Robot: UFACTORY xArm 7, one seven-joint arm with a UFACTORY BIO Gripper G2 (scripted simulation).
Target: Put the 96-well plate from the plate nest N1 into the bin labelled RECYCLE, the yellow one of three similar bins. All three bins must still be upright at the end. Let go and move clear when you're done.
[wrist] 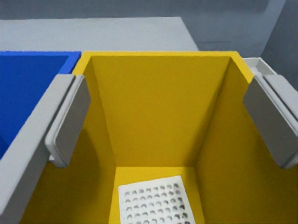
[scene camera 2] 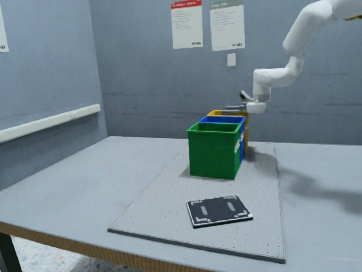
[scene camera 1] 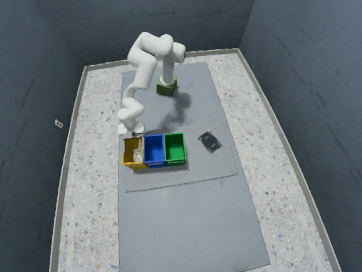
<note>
In view: a green bin (scene camera 2: 214, 148) and a yellow bin (wrist: 153, 115).
The wrist view misses the green bin: it is out of frame.
</note>
